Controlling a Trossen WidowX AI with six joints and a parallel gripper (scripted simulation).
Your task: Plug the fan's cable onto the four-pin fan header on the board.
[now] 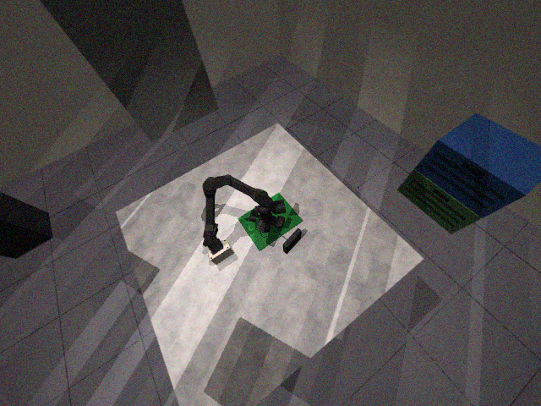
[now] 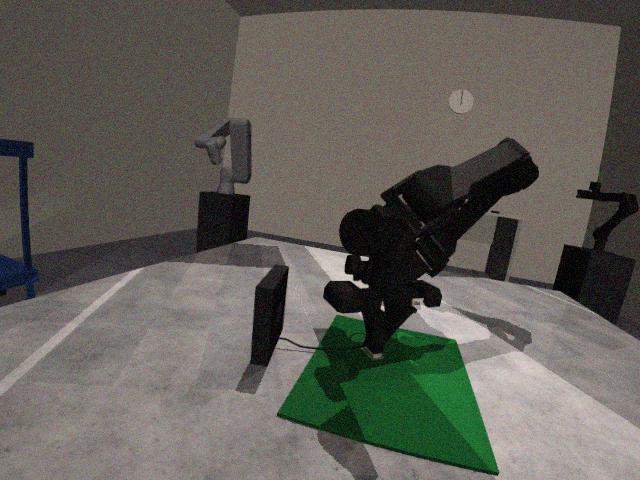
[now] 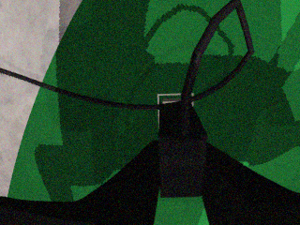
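The black plug lies 1 cm above my gripper tip. From my gripper tip the other things lie so: green board: 3 cm ahead, 3 cm to the left, 4 cm below; then black fan: 3 cm ahead, 16 cm to the right, 3 cm above.
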